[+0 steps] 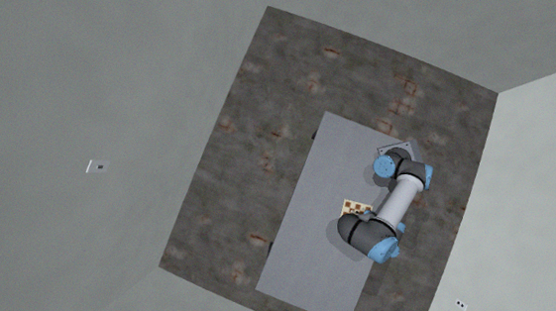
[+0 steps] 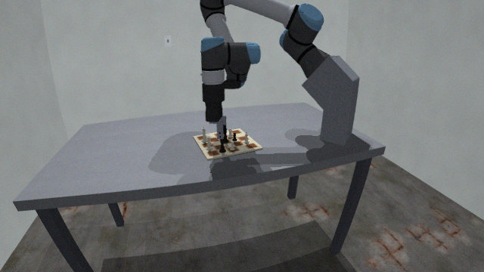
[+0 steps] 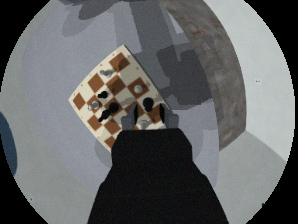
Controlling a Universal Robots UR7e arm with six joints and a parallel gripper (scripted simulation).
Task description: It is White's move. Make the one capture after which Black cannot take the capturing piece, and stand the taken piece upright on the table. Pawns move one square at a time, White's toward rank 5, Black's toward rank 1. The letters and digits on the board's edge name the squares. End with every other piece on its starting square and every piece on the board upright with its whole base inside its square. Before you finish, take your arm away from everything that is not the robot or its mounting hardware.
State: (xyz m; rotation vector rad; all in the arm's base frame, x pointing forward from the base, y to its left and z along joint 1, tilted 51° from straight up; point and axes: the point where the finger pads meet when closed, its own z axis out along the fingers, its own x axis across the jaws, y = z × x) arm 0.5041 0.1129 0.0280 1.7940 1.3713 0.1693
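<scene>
Right now my hand is 80 mm to the left of the small chessboard, 80 mm above it and 30 mm past it.
</scene>
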